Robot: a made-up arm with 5 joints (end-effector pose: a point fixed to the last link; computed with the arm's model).
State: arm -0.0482 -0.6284 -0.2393 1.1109 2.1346
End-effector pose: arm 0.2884 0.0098 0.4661 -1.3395 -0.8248 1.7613
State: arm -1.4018 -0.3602 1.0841 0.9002 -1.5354
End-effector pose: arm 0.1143 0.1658 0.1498 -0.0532 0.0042 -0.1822
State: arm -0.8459 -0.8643 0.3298 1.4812 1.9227
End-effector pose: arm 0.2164 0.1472 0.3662 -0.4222 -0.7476 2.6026
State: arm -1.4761 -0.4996 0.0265 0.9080 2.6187
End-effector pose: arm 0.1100 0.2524 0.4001 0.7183 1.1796 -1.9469
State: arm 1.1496 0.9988 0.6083 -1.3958 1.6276
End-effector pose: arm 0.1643 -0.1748 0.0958 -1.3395 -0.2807 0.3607
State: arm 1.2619 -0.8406 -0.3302 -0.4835 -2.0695
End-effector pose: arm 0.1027 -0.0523 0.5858 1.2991 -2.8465 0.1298
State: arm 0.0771 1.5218 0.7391 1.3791 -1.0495
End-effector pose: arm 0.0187 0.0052 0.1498 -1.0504 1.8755 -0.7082
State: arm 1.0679 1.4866 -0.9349 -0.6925 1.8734
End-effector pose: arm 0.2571 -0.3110 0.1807 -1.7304 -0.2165 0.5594
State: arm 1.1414 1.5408 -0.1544 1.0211 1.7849
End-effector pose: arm 0.1255 -0.0862 0.0224 0.8412 0.1117 0.5593
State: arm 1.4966 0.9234 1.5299 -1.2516 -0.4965
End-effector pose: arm 0.0862 -0.0022 0.1041 -0.2020 -0.3922 -2.0148
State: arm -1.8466 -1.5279 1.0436 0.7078 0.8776
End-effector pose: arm 0.0303 0.1968 0.3656 0.8586 -1.5391 2.1482
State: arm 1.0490 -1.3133 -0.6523 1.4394 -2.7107
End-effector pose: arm 0.0692 0.0293 0.5142 -1.8653 1.6216 1.3444
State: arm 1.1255 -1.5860 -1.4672 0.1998 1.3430
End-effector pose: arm -0.0410 0.2661 0.3201 1.7408 0.6570 0.1171
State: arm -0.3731 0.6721 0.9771 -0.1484 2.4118
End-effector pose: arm 0.1777 0.0359 0.0539 -0.0820 -0.0532 2.7347
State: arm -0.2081 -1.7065 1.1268 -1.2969 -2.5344
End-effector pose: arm 0.1732 0.0184 0.4622 -2.9513 0.5224 -0.4284
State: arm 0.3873 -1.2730 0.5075 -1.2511 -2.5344
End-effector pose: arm 0.1478 -0.0252 0.5149 -2.6953 1.3790 -0.6837
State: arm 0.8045 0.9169 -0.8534 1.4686 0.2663
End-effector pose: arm 0.2912 -0.2132 0.2162 -0.0192 -0.0342 -0.5868
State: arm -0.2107 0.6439 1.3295 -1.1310 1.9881
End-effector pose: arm 0.1715 0.0183 0.0878 -0.6716 -0.5731 2.0373
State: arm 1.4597 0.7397 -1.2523 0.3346 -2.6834
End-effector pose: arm 0.1236 -0.3369 0.4237 -1.1971 1.6206 1.4577
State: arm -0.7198 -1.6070 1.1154 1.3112 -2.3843
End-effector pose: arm 0.2204 0.1178 0.3197 0.8471 0.0047 -1.6233
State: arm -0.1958 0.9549 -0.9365 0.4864 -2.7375
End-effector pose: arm 0.4438 0.0710 0.2635 1.3903 -0.1112 -2.2749
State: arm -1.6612 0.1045 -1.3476 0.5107 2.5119
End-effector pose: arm 0.0699 0.1774 0.5724 1.0010 2.3608 -1.0074
